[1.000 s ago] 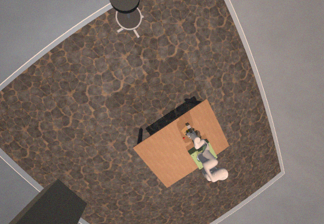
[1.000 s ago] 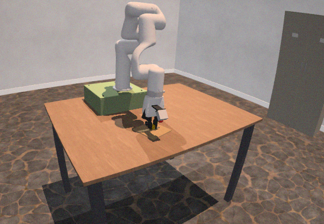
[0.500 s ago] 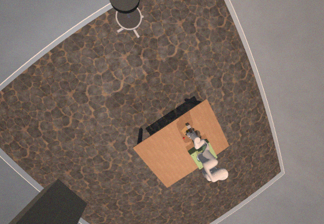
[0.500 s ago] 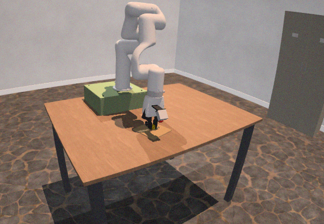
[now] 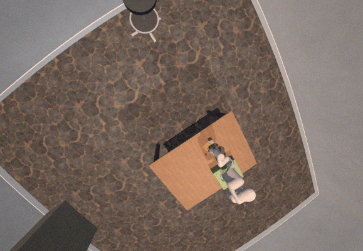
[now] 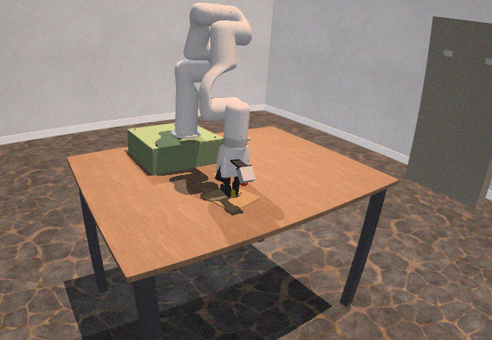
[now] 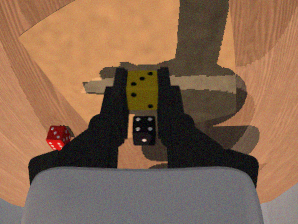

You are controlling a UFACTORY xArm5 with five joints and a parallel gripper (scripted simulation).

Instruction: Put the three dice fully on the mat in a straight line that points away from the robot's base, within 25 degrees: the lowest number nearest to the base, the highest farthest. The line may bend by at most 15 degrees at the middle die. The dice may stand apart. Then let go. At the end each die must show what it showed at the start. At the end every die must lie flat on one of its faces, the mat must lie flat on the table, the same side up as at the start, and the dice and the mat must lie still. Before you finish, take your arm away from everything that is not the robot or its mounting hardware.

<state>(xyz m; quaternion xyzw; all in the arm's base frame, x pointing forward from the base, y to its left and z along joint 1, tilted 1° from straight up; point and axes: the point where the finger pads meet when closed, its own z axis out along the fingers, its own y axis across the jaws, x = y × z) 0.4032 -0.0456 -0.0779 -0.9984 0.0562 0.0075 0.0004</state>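
My gripper is now 1 cm above the yellow die. Also, from my hand: black die: 5 cm behind, 1 cm to the left, 2 cm below; then red die: 6 cm behind, 10 cm to the left, 2 cm below; then tan mat: 3 cm below.
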